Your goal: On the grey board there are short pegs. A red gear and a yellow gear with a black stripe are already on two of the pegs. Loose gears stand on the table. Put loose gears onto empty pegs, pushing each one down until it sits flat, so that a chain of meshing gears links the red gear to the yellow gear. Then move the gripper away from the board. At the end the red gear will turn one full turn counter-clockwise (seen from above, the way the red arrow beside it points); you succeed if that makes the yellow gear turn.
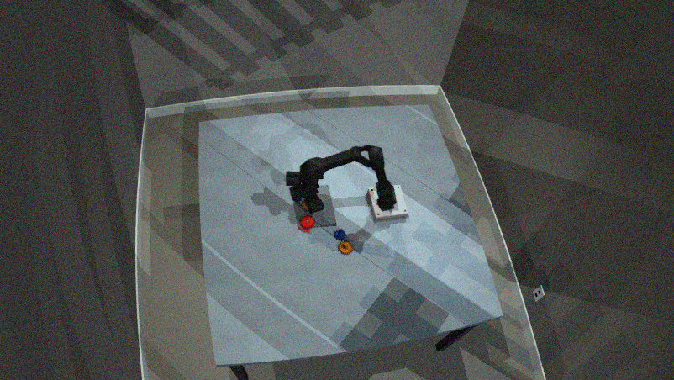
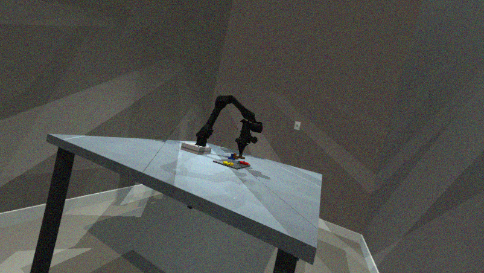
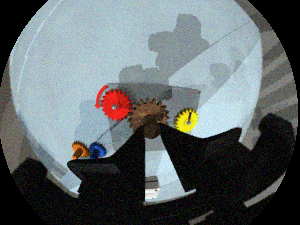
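Now: gripper tip 10 cm past the blue gear, 15 cm to the right of it and 6 cm above it. Round my gripper tip: yellow gear (4 cm behind, 9 cm to the right, 6 cm below); then red gear (2 cm ahead, 6 cm to the left, 6 cm below); then brown gear (1 cm below).
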